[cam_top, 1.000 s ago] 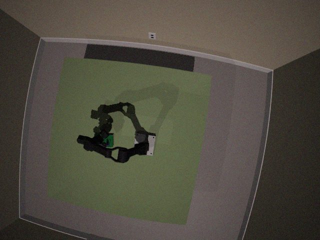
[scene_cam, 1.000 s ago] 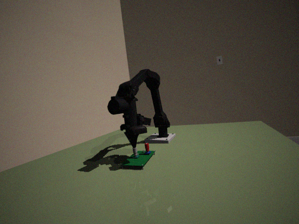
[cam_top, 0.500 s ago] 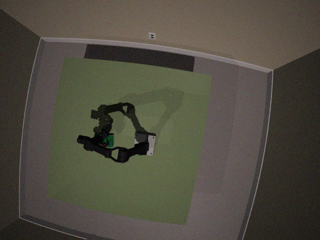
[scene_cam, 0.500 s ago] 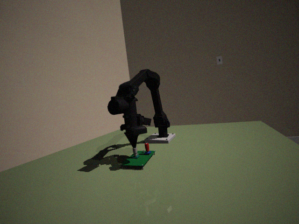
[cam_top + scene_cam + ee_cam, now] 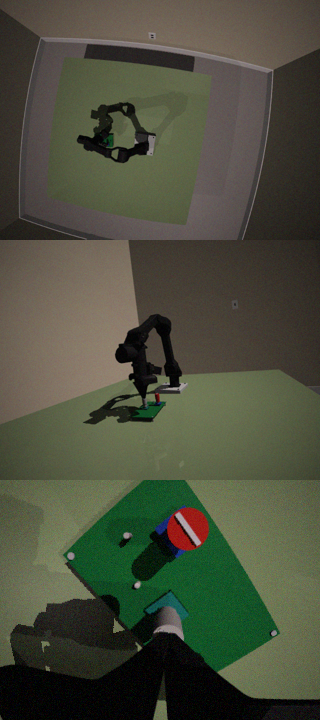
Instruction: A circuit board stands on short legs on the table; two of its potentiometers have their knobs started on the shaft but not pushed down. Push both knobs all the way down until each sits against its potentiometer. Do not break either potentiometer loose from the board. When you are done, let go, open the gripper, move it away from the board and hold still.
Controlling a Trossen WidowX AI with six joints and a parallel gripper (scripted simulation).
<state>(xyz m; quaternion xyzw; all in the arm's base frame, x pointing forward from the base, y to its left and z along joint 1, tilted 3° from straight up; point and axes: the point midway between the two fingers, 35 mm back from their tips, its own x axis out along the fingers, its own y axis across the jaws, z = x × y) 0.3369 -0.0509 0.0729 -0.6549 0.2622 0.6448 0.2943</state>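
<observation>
Right now my gripper tip is 1 cm above the grey knob. The rest, counted from my gripper tip: red knob (4 cm to the left, 4 cm behind, 1 cm below).
</observation>
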